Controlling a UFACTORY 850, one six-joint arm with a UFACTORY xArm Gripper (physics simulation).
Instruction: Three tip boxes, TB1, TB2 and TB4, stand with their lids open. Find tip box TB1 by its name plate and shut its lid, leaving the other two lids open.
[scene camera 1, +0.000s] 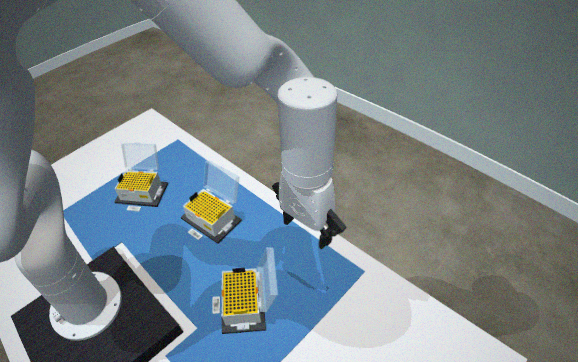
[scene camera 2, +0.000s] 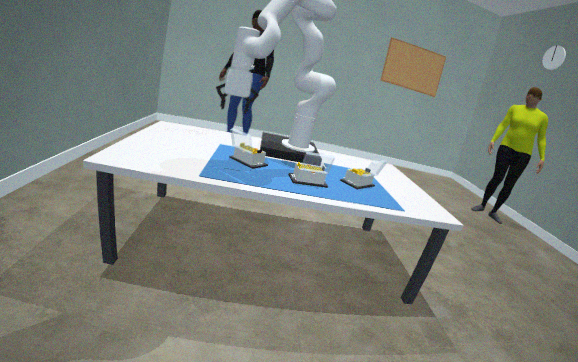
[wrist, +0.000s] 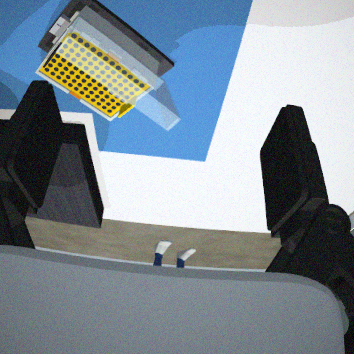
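Tip box TB1 (scene camera 1: 240, 295) (scene camera 2: 252, 157) (wrist: 92, 77), with a yellow rack, stands nearest the front in scene camera 1. Its clear lid (scene camera 1: 269, 280) (scene camera 2: 240, 137) (wrist: 167, 117) is open and upright. Its name plate (scene camera 1: 216, 304) is too small to read. TB4 (scene camera 1: 208, 212) (scene camera 2: 310, 174) is the middle box, its lid (scene camera 1: 222, 181) open. TB2 (scene camera 1: 137, 187) (scene camera 2: 358, 178) is farther left in scene camera 1, its lid (scene camera 1: 140, 156) open. My gripper (scene camera 1: 305, 231) (scene camera 2: 235, 106) (wrist: 163, 113) is open and empty, high above the table on the lid side of TB1, touching nothing.
The boxes stand on a blue mat (scene camera 1: 100, 220) (scene camera 2: 370, 195) (wrist: 200, 90) on the white table (scene camera 1: 450, 330) (scene camera 2: 140, 142) (wrist: 175, 200). The arm's black base plate (scene camera 1: 140, 310) (wrist: 75, 195) lies beside the mat. Two people (scene camera 2: 260, 65) (scene camera 2: 522, 127) stand behind the table.
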